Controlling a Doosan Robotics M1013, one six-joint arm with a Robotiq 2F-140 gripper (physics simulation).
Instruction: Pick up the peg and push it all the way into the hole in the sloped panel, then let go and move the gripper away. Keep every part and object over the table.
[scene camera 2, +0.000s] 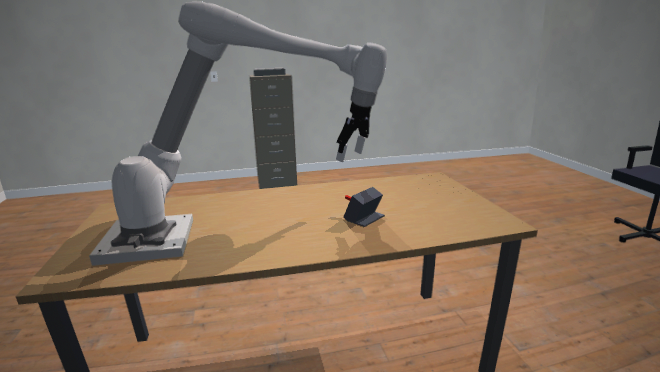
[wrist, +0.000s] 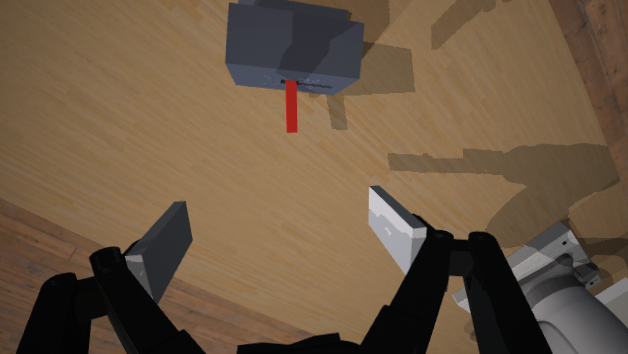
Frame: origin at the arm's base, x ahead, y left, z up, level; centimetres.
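Where they show: gripper, fingertip midpoint: (scene camera 2: 349, 156) (wrist: 281, 213); arm's base, link origin: (scene camera 2: 145, 234) (wrist: 539, 288).
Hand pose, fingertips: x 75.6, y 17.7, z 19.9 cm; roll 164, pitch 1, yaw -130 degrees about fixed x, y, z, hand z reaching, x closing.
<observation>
Each offset is from my fingertips to the centre of the thing. Level surfaces: height alone.
The sloped panel is the face of a dark blue-grey block @[dx +4.8, dy -6.8, dz -18.4 cm] (scene camera 2: 365, 204) (wrist: 260, 37) standing on the table. The red peg @[dx +1.3, dy -3.5, dz -17.1 cm] (scene camera 2: 348, 198) (wrist: 291, 107) sticks out of that face; its inner end meets the face at a dark slot-like mark, and a clear length of it shows outside. How deep it sits is hidden. My gripper (scene camera 2: 350, 151) (wrist: 281, 213) is open and empty, high above the table. In the wrist view its fingertips are spread wide, with the peg ahead of them and apart from both.
The wooden table @[dz -23.2 cm] (scene camera 2: 280, 215) (wrist: 150, 150) carries the robot's base plate (scene camera 2: 137, 255) (wrist: 542, 240) at its left end. A grey filing cabinet (scene camera 2: 275, 132) stands behind the table. An office chair (scene camera 2: 642, 175) stands at the right. The arm's shadow falls around the block.
</observation>
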